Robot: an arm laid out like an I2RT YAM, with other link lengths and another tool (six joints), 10 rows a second.
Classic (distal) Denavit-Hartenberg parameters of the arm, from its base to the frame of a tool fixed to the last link. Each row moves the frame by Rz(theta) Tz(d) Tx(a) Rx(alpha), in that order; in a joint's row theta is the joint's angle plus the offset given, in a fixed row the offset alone. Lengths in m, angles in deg.
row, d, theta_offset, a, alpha
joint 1, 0.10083, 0.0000, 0.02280, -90.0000
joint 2, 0.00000, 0.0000, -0.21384, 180.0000
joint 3, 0.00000, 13.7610, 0.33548, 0.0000
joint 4, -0.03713, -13.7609, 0.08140, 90.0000
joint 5, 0.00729, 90.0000, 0.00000, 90.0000
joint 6, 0.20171, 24.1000, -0.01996, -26.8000
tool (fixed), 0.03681, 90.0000, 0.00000, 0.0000
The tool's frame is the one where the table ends.
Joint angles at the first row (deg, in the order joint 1, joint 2, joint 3, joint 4, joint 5, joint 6):
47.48, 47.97, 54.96, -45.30, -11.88, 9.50
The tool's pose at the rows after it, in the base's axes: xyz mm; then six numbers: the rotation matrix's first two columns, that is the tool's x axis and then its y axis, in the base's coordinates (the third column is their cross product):
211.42 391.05 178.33 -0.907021 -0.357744 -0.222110 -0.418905 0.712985 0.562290
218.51 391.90 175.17 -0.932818 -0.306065 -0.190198 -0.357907 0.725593 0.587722
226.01 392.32 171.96 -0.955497 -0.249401 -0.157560 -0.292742 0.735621 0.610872
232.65 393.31 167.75 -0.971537 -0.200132 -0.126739 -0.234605 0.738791 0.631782
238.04 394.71 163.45 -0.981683 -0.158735 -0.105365 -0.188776 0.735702 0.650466
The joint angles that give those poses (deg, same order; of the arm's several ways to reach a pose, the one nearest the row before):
47.29, 48.77, 54.96, -44.77, -11.66, 11.99
47.11, 49.65, 54.96, -44.16, -10.81, 15.57
47.00, 50.48, 54.94, -43.55, -9.72, 19.33
46.85, 51.24, 54.65, -42.70, -8.99, 22.68
46.83, 51.50, 53.80, -41.39, -8.34, 25.52

